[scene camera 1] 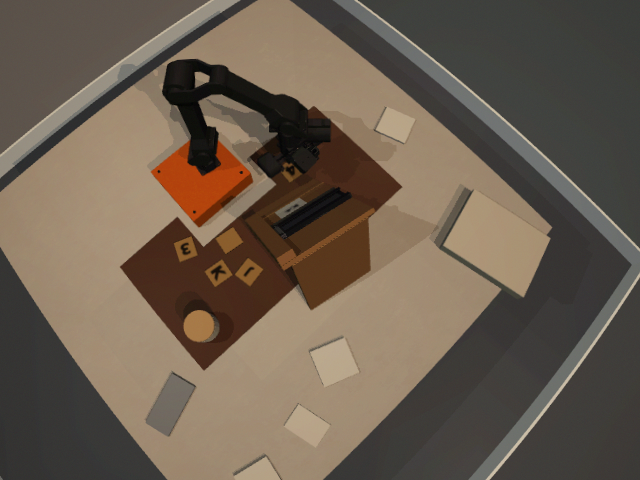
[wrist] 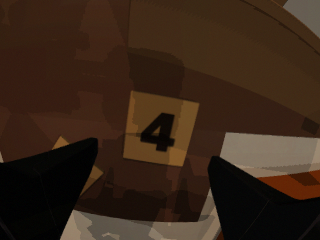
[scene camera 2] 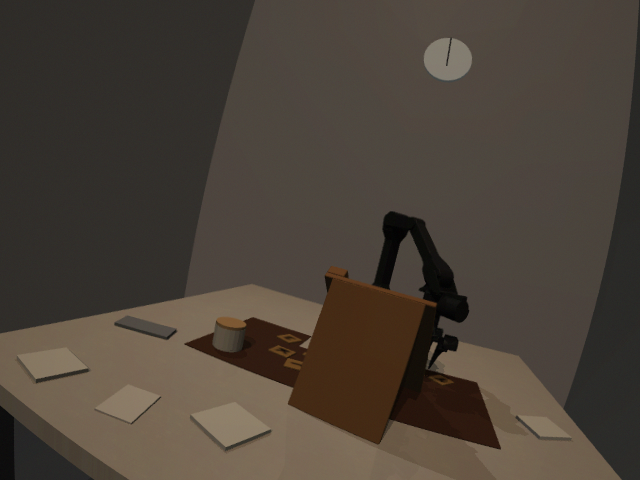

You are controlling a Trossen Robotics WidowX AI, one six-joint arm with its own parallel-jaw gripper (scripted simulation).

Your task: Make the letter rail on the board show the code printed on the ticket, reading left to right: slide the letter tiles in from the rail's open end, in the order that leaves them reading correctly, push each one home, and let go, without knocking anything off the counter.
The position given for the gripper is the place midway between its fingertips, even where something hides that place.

The gripper (scene camera 1: 292,163) is open and holds nothing. Further things: a grey slab (scene camera 1: 177,391), a sloped board (scene camera 2: 368,341) and a dark brown mat (scene camera 2: 458,410).
The grey slab shows as well in scene camera 2 (scene camera 2: 146,327). The gripper shows as well in the wrist view (wrist: 155,155). The dark brown mat is seen too in the wrist view (wrist: 73,76). The wrist view does not show the grey slab: it is out of frame.
